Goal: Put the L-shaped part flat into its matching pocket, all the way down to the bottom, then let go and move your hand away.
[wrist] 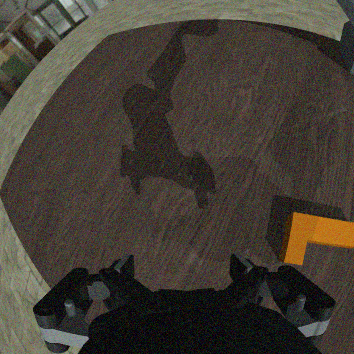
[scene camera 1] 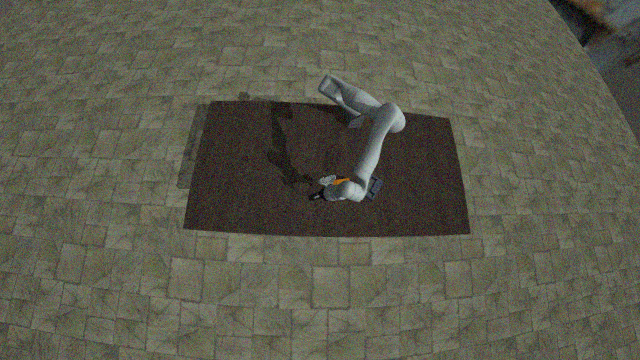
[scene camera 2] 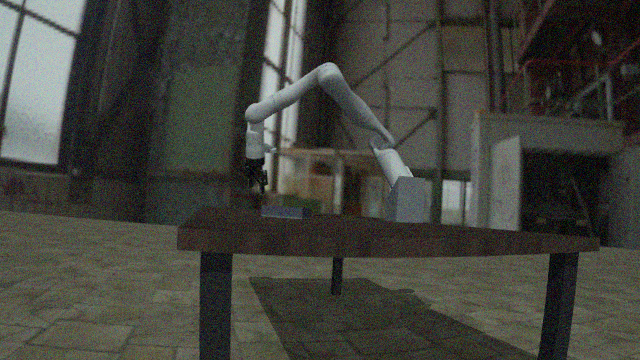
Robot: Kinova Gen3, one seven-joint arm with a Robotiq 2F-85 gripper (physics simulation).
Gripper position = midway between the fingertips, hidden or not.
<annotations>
The gripper (wrist: 182, 265) is open, with nothing in its grasp. Also in view: an orange L-shaped part (wrist: 300, 228).
</annotations>
